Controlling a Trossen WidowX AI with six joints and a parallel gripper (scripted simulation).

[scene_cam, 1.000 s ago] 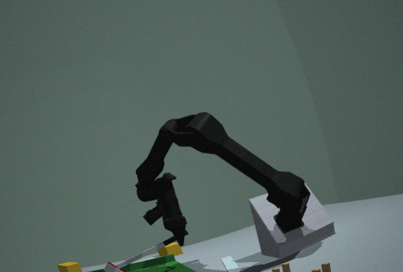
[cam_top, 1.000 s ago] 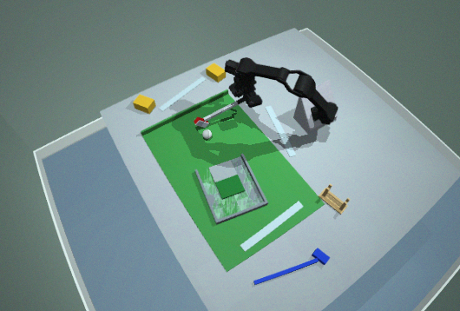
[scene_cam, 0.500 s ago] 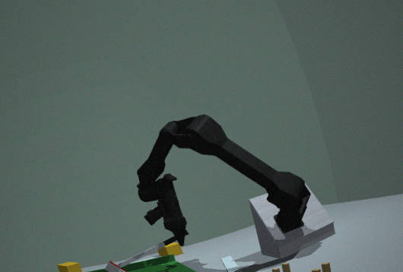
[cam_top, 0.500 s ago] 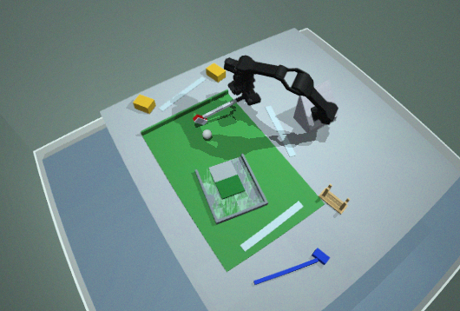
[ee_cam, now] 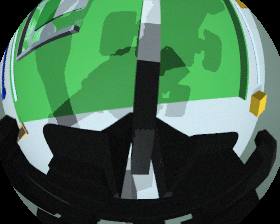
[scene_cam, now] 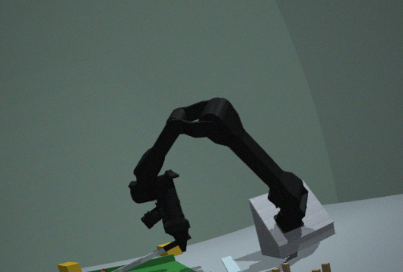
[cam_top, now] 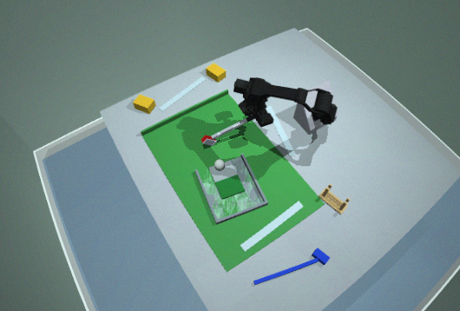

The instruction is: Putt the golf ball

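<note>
Right now the red putter is 120 mm ahead of my gripper tip, 10 mm to the right of it and 10 mm below it. From my gripper tip the other things lie so: wooden putter stand (470 mm to the left, 80 mm behind, 40 mm below); white golf ball (240 mm ahead, 90 mm to the left, 50 mm below); mat (220 mm ahead, 110 mm to the left, 80 mm below).
</note>
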